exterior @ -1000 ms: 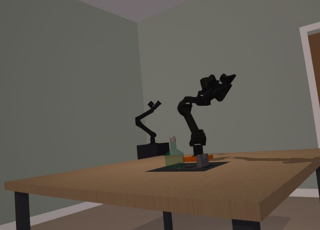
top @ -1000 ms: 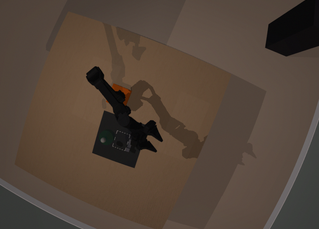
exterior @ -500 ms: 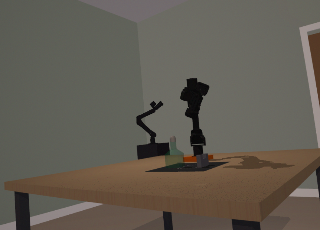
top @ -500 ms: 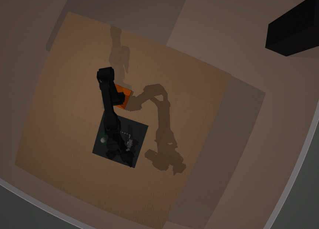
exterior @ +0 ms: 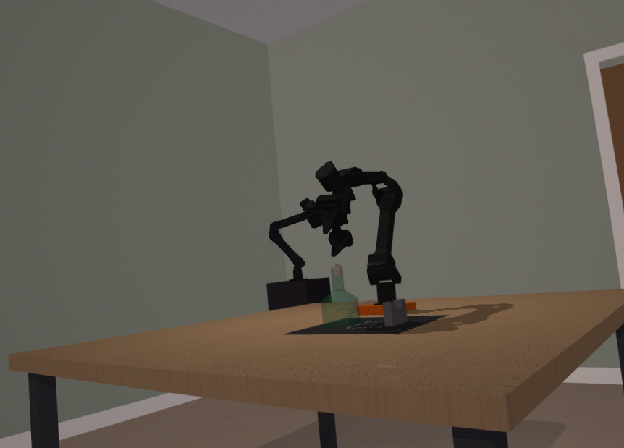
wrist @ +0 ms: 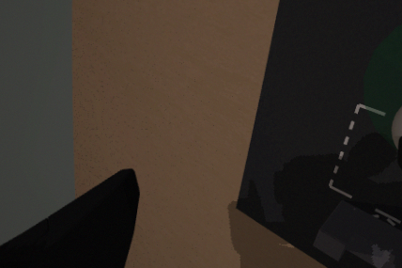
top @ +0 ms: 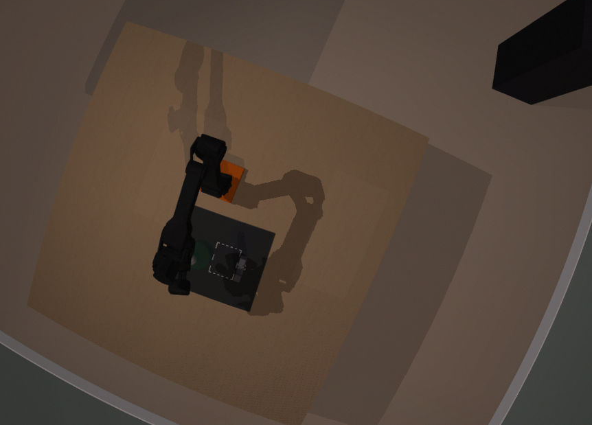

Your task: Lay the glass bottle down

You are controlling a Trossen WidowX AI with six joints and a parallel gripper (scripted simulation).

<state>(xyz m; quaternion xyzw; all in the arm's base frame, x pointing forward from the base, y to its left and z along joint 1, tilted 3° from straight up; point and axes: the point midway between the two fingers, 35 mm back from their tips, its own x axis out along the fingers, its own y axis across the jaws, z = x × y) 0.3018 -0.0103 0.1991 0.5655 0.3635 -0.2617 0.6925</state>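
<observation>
Now: the green glass bottle 12 cm below my gripper tip, 4 cm behind it and 1 cm to the right of it. The rest, counted from my gripper tip: black mat 21 cm below, 7 cm to the left, 4 cm behind.
</observation>
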